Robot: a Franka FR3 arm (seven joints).
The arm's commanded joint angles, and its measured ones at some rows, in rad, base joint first. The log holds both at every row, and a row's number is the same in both.
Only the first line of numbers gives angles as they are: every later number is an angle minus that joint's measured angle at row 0.
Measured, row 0:
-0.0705, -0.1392, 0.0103, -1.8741, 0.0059, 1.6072, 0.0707
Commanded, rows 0 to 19:
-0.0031, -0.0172, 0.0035, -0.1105, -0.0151, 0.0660, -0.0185
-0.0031, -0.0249, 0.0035, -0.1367, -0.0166, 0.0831, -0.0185
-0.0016, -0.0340, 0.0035, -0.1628, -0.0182, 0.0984, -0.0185
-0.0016, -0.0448, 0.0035, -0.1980, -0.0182, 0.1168, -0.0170
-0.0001, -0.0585, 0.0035, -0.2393, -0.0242, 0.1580, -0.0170
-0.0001, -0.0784, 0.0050, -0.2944, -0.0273, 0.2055, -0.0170
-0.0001, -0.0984, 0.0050, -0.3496, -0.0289, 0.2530, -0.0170
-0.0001, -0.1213, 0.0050, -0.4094, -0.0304, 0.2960, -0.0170
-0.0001, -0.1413, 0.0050, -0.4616, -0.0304, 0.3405, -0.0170
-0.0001, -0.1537, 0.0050, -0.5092, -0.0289, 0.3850, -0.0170
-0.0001, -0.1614, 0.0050, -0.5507, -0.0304, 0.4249, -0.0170
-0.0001, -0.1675, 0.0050, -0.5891, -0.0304, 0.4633, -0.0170
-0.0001, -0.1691, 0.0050, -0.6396, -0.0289, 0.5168, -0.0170
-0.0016, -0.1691, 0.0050, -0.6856, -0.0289, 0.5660, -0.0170
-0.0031, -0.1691, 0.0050, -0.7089, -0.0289, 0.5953, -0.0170
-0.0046, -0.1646, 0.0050, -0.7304, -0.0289, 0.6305, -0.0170
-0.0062, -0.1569, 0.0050, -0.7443, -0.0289, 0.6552, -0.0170
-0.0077, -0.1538, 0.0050, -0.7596, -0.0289, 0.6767, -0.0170
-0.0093, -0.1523, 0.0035, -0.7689, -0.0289, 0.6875, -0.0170
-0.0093, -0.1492, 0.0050, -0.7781, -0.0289, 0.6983, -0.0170
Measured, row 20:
-0.0006, -0.1256, 0.0007, -0.7235, -0.0183, 0.6436, -0.0100
